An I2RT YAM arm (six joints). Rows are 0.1 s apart.
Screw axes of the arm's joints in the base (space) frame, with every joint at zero. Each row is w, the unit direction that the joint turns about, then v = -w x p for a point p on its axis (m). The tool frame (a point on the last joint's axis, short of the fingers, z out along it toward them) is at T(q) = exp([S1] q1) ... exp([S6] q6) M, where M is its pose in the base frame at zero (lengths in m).
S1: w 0 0 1 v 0.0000 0.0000 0.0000
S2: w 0 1 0 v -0.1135 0.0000 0.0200
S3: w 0 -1 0 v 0.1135 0.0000 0.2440
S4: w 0 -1 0 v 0.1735 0.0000 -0.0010
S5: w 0 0 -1 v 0.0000 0.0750 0.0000
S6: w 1 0 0 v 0.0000 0.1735 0.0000
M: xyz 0.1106 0.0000 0.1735 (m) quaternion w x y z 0.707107 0 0.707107 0
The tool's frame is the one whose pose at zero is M.
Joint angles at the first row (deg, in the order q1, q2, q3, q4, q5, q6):
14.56 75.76 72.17 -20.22 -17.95 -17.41
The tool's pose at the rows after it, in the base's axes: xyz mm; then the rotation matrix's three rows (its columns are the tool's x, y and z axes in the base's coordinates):
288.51, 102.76, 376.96; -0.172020, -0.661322, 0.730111; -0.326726, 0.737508, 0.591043; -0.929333, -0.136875, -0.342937
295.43, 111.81, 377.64; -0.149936, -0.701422, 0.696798; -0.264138, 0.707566, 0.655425; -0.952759, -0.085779, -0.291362
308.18, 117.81, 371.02; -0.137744, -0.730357, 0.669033; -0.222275, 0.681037, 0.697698; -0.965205, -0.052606, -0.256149
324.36, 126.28, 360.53; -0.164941, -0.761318, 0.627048; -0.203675, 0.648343, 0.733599; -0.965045, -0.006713, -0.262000
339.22, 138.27, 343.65; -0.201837, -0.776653, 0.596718; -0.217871, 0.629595, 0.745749; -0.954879, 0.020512, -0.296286
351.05, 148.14, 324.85; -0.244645, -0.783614, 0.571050; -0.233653, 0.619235, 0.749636; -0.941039, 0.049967, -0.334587
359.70, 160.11, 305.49; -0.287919, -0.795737, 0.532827; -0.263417, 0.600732, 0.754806; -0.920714, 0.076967, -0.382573
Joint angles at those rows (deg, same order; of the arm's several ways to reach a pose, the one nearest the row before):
17.29 76.43 73.20 -18.22 -20.32 -16.15
18.10 78.09 73.40 -13.91 -23.98 -12.93
18.11 80.75 73.21 -9.19 -27.08 -10.91
18.35 84.77 74.61 -7.43 -29.93 -9.39
19.36 88.98 75.71 -6.82 -30.38 -9.25
20.17 92.64 76.21 -6.41 -30.45 -9.01
21.36 96.19 76.98 -7.17 -30.59 -9.39

